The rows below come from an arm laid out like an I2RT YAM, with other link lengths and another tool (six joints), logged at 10 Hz.
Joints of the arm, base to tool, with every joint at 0 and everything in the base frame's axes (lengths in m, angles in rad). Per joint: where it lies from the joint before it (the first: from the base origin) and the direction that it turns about. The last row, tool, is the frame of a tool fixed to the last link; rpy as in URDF.
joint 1: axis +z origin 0 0 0.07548
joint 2: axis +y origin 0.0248 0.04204 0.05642
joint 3: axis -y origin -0.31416 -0.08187 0
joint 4: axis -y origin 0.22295 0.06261 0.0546
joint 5: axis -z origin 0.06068 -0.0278 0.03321
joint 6: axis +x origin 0.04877 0 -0.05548
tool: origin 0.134 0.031 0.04 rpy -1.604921 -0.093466 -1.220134
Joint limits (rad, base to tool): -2.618..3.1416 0..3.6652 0..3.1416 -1.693..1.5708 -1.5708..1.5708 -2.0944..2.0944
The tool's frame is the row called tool.
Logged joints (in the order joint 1, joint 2, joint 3, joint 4, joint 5, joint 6), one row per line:
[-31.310, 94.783, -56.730, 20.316, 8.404, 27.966]
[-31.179, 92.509, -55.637, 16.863, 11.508, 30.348]
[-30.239, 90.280, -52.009, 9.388, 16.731, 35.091]
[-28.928, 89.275, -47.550, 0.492, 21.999, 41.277]
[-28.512, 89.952, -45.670, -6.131, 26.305, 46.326]
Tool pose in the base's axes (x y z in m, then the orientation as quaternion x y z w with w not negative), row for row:
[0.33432, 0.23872, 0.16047, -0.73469, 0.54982, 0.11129, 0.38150]
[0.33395, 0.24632, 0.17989, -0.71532, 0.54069, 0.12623, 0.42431]
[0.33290, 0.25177, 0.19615, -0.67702, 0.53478, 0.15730, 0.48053]
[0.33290, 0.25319, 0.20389, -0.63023, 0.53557, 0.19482, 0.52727]
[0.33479, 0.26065, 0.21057, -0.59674, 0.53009, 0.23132, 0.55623]
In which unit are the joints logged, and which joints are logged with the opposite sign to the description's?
The joints are logged in degrees. Opposite sign: joint 1, joint 3, joint 4, joint 5.
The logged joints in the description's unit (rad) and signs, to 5 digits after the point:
[0.54646, 1.65428, 0.99013, -0.35458, -0.14668, 0.48810]
[0.54418, 1.61459, 0.97105, -0.29431, -0.20085, 0.52967]
[0.52777, 1.57568, 0.90773, -0.16385, -0.29201, 0.61245]
[0.50489, 1.55814, 0.82990, -0.00859, -0.38395, 0.72042]
[0.49763, 1.56996, 0.79709, 0.10701, -0.45911, 0.80854]

